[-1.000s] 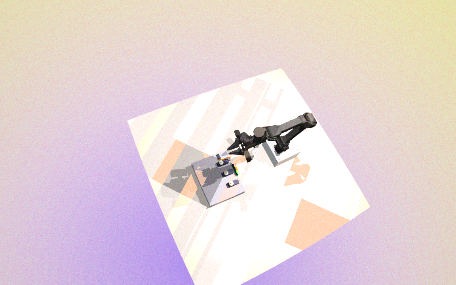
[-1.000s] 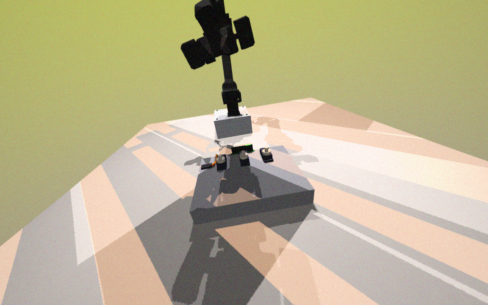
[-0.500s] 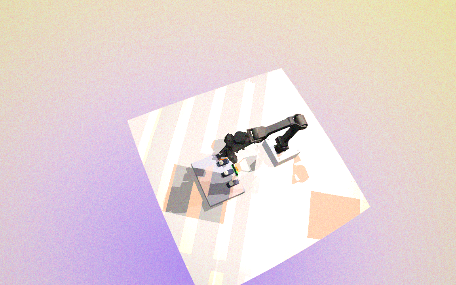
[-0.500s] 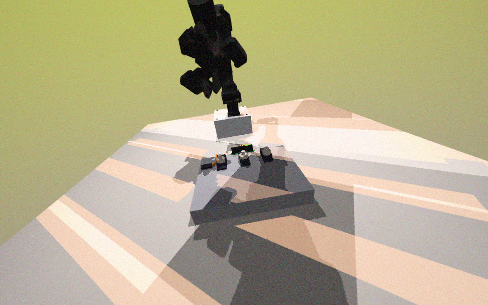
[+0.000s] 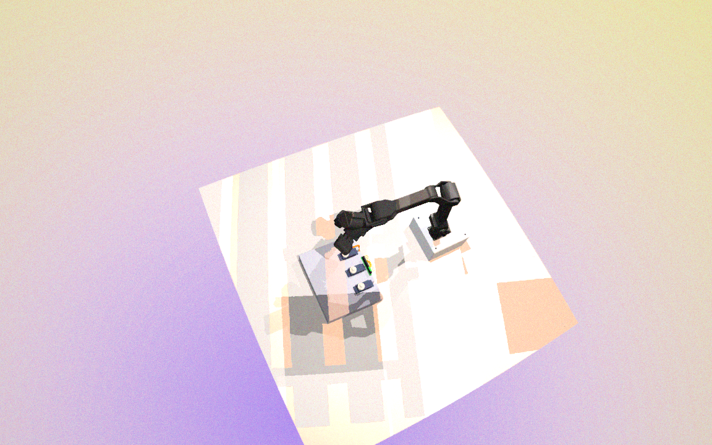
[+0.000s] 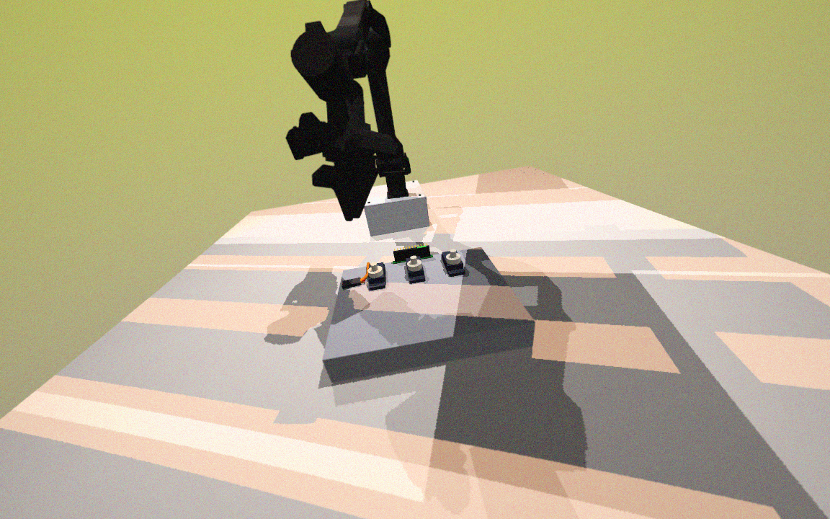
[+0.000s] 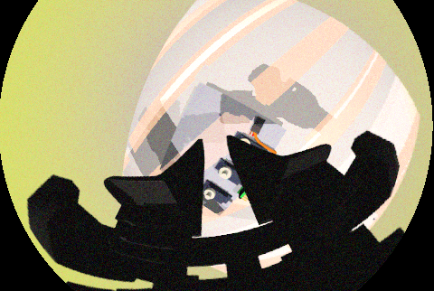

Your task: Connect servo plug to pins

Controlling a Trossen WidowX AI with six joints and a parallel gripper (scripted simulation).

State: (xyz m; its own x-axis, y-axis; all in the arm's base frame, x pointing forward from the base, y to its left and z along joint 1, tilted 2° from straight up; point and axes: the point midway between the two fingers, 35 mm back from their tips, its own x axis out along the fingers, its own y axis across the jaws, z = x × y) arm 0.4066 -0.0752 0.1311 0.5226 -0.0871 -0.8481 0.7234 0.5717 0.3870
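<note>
The green band is 120 mm below my gripper tip, 110 mm to the left of it and 100 mm behind it. The rest, counted from my gripper tip: pin header strip 130 mm below, 100 mm behind, 90 mm to the left; then grey holder 170 mm below, 90 mm to the left, 60 mm ahead.
</note>
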